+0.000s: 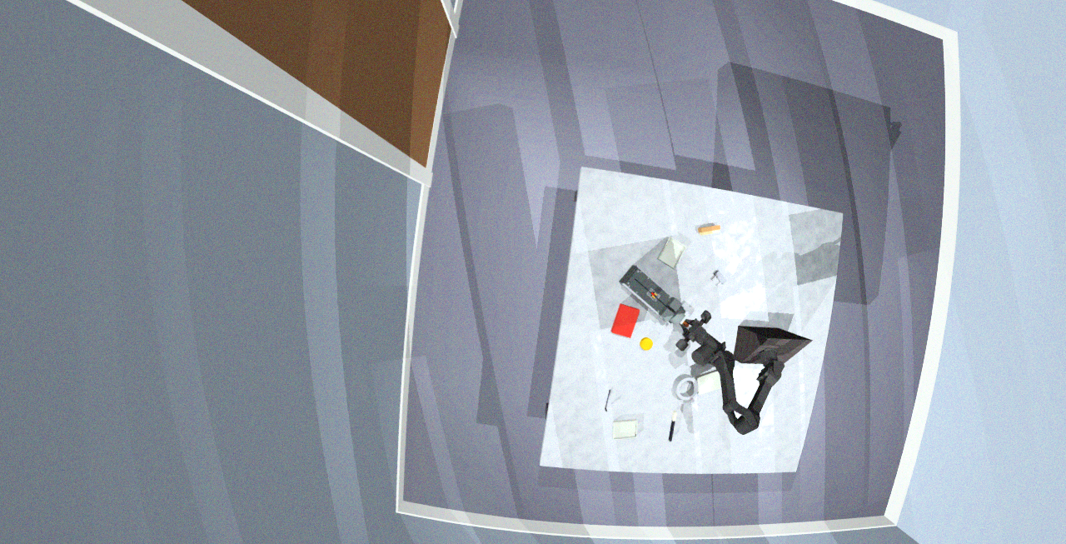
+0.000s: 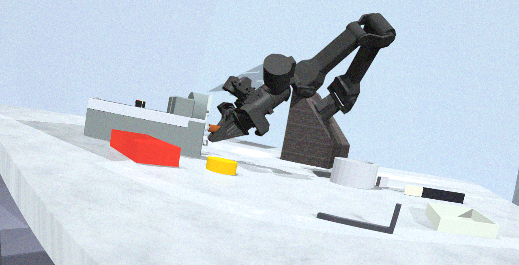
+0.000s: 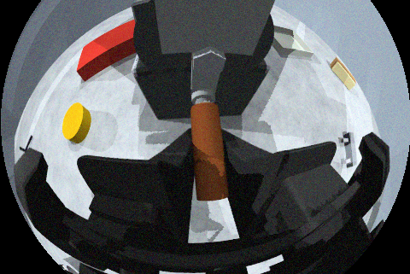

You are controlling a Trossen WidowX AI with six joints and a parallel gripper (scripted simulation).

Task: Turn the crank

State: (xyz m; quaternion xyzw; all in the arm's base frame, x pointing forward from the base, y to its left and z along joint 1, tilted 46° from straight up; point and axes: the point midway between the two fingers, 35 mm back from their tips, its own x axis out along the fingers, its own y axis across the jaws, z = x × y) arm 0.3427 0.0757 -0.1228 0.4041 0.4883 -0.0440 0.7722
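The brown handle is 30 mm above my gripper tip, 20 mm behind it and 10 mm to the left of it. From my gripper tip the other things lie so: yellow disc (140 mm to the left, 100 mm ahead, 30 mm below); red pointer (160 mm ahead, 80 mm to the right, 50 mm above); black L-shaped bar (430 mm to the left, 190 mm ahead, 20 mm below).
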